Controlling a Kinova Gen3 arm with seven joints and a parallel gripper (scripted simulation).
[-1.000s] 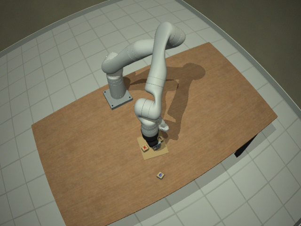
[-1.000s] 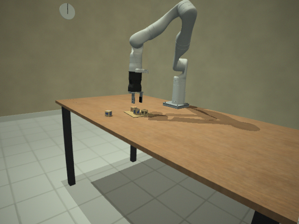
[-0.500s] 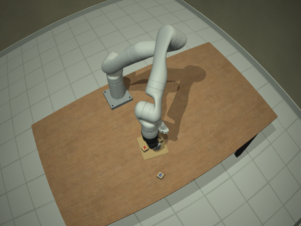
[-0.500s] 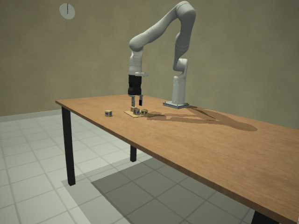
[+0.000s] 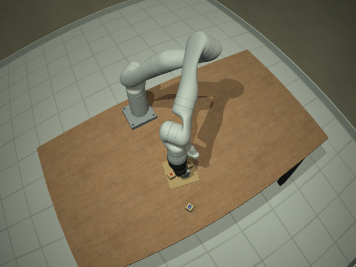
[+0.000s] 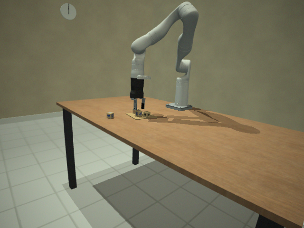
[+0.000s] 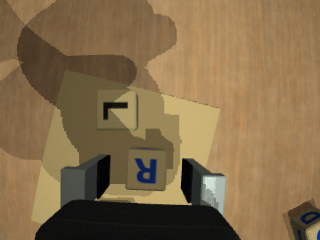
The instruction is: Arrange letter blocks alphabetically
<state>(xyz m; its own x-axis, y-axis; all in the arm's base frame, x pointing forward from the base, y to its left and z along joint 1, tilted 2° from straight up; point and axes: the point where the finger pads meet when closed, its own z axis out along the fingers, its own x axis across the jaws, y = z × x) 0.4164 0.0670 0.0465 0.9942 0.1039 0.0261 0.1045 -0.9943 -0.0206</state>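
Right now my hand is 6 cm above the mat, 2 cm past it and 1 cm to the left of it. Round my hand: block: 16 cm ahead, 4 cm to the right, 4 cm below.
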